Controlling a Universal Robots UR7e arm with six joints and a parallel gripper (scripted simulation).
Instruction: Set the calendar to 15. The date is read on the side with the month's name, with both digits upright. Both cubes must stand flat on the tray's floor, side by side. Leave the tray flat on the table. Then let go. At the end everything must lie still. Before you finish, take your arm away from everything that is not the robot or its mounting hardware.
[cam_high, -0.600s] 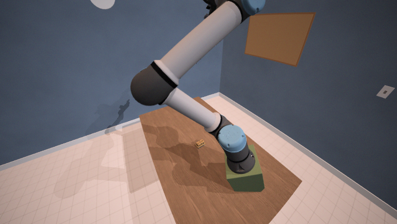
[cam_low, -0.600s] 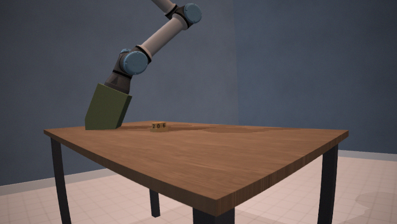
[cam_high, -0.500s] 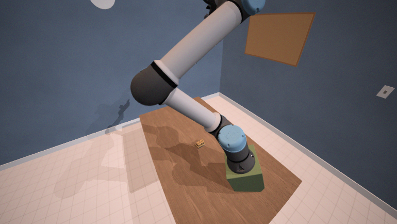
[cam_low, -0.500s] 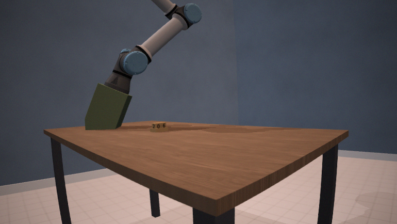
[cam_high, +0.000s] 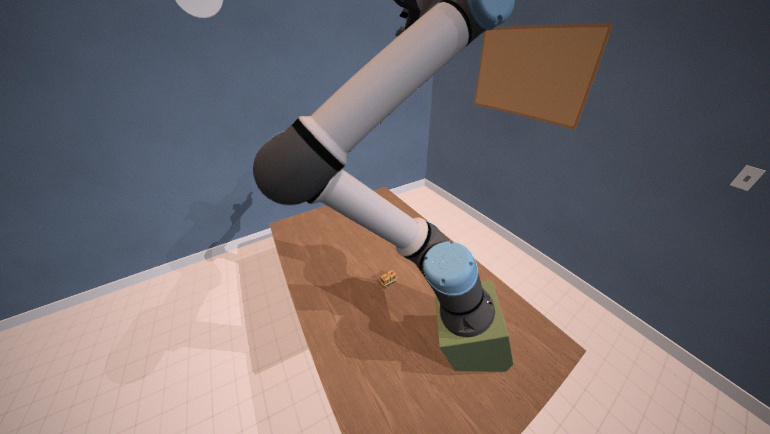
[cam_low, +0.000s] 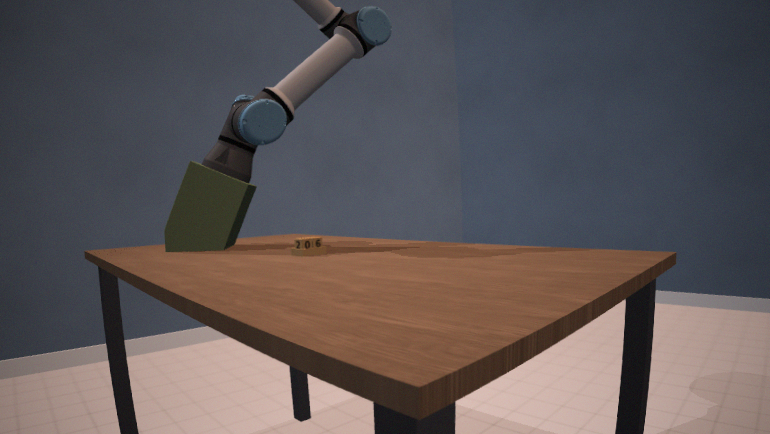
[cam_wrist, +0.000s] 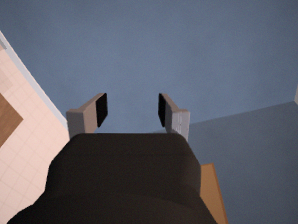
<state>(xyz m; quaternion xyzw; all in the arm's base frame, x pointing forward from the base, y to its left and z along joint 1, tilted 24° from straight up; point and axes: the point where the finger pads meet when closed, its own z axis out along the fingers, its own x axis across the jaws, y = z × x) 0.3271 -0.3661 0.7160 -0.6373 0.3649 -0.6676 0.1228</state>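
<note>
Right now the wooden cube is 880 mm below my hand, 160 mm behind it and 140 mm to the left of it. From my hand the other things lie so: wooden tray: 890 mm below, 160 mm to the left, 160 mm behind.
</note>
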